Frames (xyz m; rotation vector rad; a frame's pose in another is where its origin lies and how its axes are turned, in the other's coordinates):
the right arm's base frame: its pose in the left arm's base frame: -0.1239 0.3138 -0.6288 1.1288 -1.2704 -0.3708
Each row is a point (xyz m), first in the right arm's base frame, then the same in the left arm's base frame.
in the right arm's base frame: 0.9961 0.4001 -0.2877
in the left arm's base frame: 0.3151 -0.1330 0.2892
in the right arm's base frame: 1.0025 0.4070 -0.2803
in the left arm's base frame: 0.3082 -0.1382 0.2976
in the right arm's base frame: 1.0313 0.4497 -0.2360
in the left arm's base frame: 0.2639 -0.1610 0.3437
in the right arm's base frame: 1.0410 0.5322 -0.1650
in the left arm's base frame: 0.1761 -0.1634 0.4087
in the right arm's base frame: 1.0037 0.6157 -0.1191
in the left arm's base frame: 0.0949 -0.1179 0.4512
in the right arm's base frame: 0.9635 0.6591 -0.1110
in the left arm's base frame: 0.0598 -0.0712 0.4635
